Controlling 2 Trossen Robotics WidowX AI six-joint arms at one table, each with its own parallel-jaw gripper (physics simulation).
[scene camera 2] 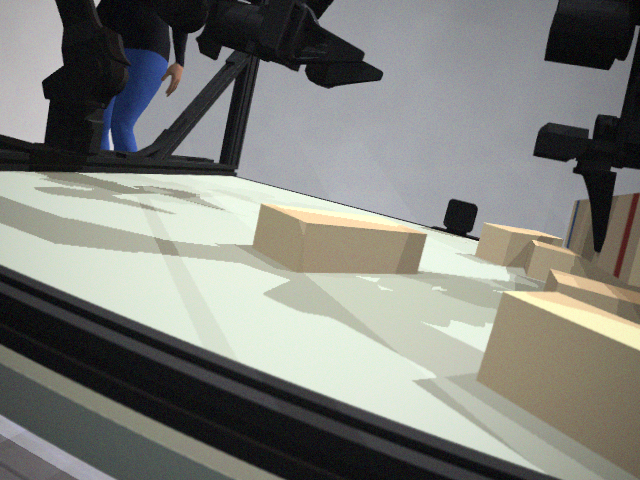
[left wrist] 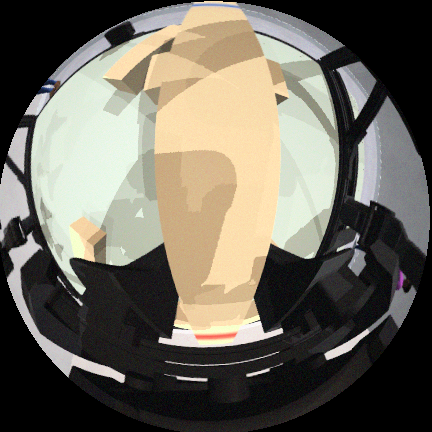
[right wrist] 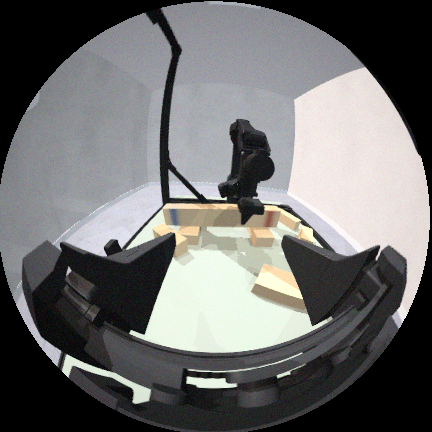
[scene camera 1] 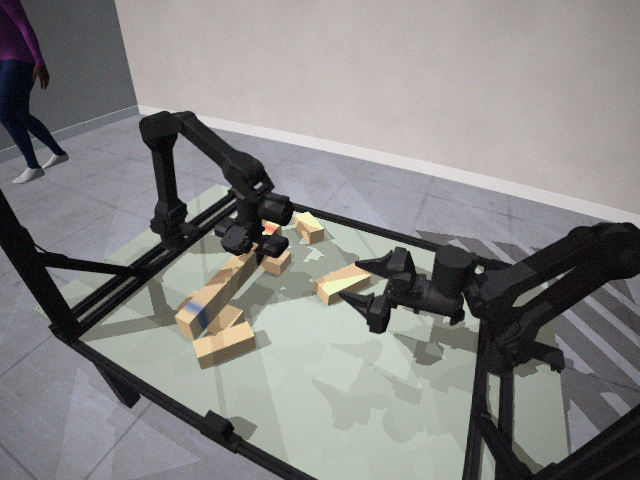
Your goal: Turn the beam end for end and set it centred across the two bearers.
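Seen in the pictures: left gripper, fingertip midpoint: (left wrist: 212, 234) (right wrist: 241, 220) (scene camera 1: 252, 261); right gripper, fingertip midpoint: (scene camera 2: 373, 67) (right wrist: 231, 239) (scene camera 1: 347, 277); left arm's base, link origin: (left wrist: 345, 209) (right wrist: 230, 202) (scene camera 1: 173, 243); right arm's base, link origin: (scene camera 2: 70, 151) (scene camera 1: 495, 362).
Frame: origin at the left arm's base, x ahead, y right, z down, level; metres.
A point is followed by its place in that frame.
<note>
My left gripper (scene camera 1: 249, 252) {x 0.286, y -0.005, z -0.040 m} (scene camera 2: 599, 246) {x 0.286, y -0.005, z -0.040 m} (left wrist: 212, 234) {x 0.286, y -0.005, z -0.040 m} (right wrist: 241, 220) {x 0.286, y -0.005, z -0.040 m} is shut on the long wooden beam (scene camera 1: 219, 289) {x 0.306, y 0.148, z -0.083 m} (scene camera 2: 586, 227) {x 0.306, y 0.100, z -0.054 m} (left wrist: 215, 115) (right wrist: 200, 216) {x 0.306, y 0.127, z -0.057 m}, off its middle towards the red-banded end. The blue-banded end points to the front left in scene camera 1. One bearer block (scene camera 1: 227, 316) {x 0.328, y 0.162, z -0.019 m} (scene camera 2: 550, 260) {x 0.329, y 0.132, z -0.006 m} (right wrist: 190, 234) {x 0.349, y 0.151, z -0.017 m} lies crosswise below the blue half, the other (scene camera 1: 277, 261) {x 0.332, y -0.057, z -0.019 m} (right wrist: 261, 237) {x 0.345, y -0.064, z -0.016 m} below the red half. Whether the beam touches them is unclear. My right gripper (scene camera 1: 348, 279) {x 0.569, y 0.069, z -0.171 m} (scene camera 2: 372, 66) {x 0.569, y 0.069, z -0.171 m} (right wrist: 231, 239) {x 0.569, y 0.069, z -0.171 m} is open and empty, above the table.
A loose block (scene camera 1: 224, 343) {x 0.370, y 0.228, z -0.025 m} (scene camera 2: 506, 243) {x 0.381, y 0.158, z -0.009 m} lies close to the blue-side bearer. Another (scene camera 1: 342, 284) {x 0.524, y -0.056, z -0.019 m} (scene camera 2: 361, 248) {x 0.494, y -0.104, z -0.002 m} (right wrist: 277, 287) {x 0.526, y -0.051, z -0.019 m} lies near my right gripper. A third (scene camera 1: 310, 227) {x 0.346, y -0.234, z -0.028 m} (scene camera 2: 568, 361) {x 0.353, y -0.274, z -0.011 m} stands near the far rail (scene camera 1: 356, 222) {x 0.452, y -0.372, z 0.001 m}. A person (scene camera 1: 20, 87) is beyond the table.
</note>
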